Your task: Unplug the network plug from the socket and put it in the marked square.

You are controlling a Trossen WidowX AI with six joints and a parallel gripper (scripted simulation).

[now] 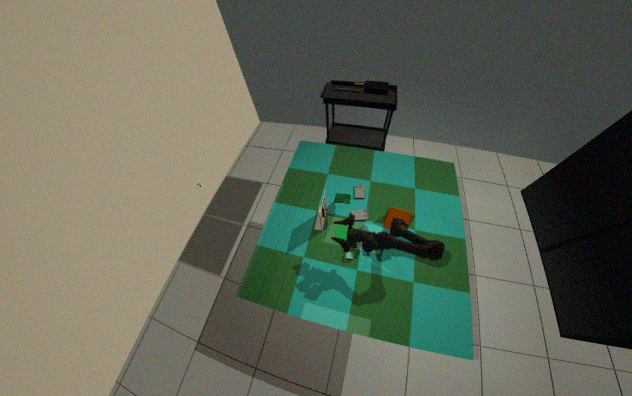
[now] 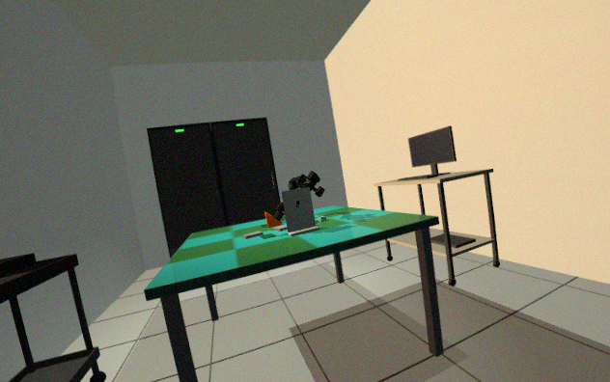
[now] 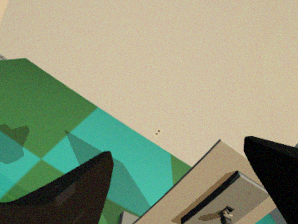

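Right now the network plug is 15 cm to the right of my gripper tip, 8 cm ahead of it and 7 cm below it. From my gripper tip the other things lie so: green square 24 cm below, 8 cm to the right, 6 cm behind; then upright panel 15 cm to the right, 13 cm below, 10 cm ahead.
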